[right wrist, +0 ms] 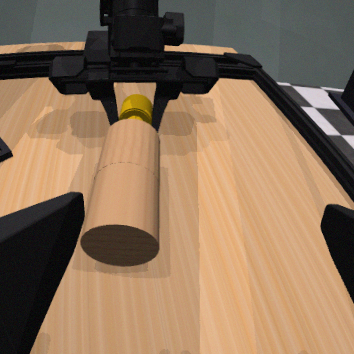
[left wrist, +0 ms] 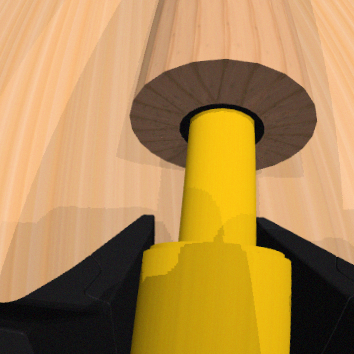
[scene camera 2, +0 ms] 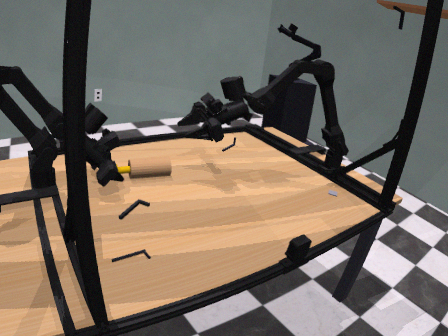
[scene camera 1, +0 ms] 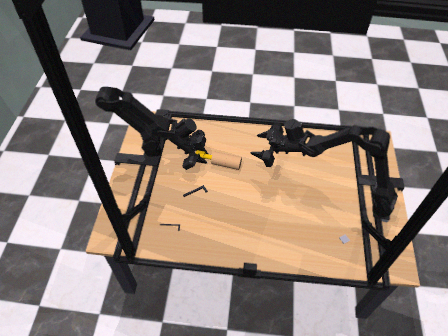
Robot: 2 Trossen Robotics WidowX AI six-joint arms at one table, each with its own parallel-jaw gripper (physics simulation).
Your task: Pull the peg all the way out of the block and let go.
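Places are measured from the left arm's base along level axes (x ahead, y left, z up), in millimetres.
Pixels of known places: left gripper, fingertip midpoint: (left wrist: 202,227) (scene camera 2: 121,177) (scene camera 1: 207,159); right gripper, fingertip midpoint: (right wrist: 207,211) (scene camera 2: 181,130) (scene camera 1: 253,144); left arm's base, origin of the base link: (scene camera 2: 43,185) (scene camera 1: 152,152); right arm's base, origin of the base link: (scene camera 2: 332,165) (scene camera 1: 381,211).
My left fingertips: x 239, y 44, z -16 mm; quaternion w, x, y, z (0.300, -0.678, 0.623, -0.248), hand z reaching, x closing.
Note:
Ahead of a thing's pixels: the offset from my left fingertips to its middle. "spot": to the spot under its first point. Level surfaces: height alone.
The block @[dx +84, dy -1, dz +25 mm] (scene camera 1: 226,160) (scene camera 2: 150,167) (left wrist: 225,82) (right wrist: 127,185) is a light wooden cylinder lying on its side low at the table; whether it touches the top is hard to tell. The yellow peg @[dx +11, dy -2, dz +24 mm] (scene camera 1: 203,155) (scene camera 2: 123,170) (left wrist: 220,175) (right wrist: 136,106) has a thick head and a thinner shaft, whose end is inside the hole in the block's left end. My left gripper (scene camera 1: 197,158) (left wrist: 202,227) is shut on the peg's head. My right gripper (scene camera 1: 256,144) (right wrist: 207,211) is wide open and empty, beyond the block's right end and apart from it.
Black L-shaped pieces @[dx +5, dy -181, dz +0 mm] (scene camera 1: 195,191) (scene camera 2: 134,209) lie in front of the block, with another @[dx +425, dy +177, dz +12 mm] (scene camera 2: 229,145) towards the back. A small grey square @[spot: dx +612, dy -218, dz +0 mm] (scene camera 1: 344,239) (scene camera 2: 333,193) lies at the front right. Black rails and tall posts edge the wooden table @[dz -4 mm] (scene camera 1: 225,220).

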